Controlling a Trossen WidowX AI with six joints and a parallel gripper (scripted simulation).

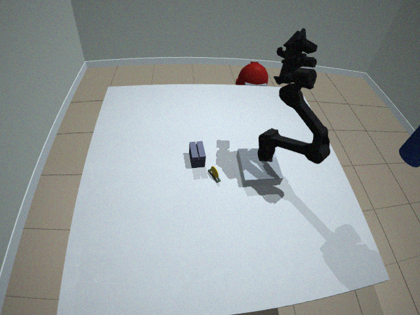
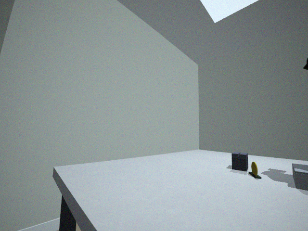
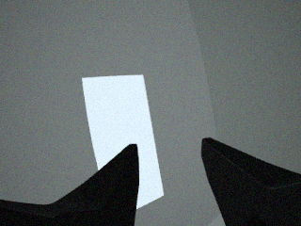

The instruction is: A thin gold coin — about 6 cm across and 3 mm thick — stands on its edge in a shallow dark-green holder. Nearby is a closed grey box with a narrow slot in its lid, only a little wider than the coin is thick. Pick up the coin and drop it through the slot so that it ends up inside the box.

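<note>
The gold coin lies 250 mm ahead of my gripper tip, 240 mm to the left of it and 580 mm below it.
</note>
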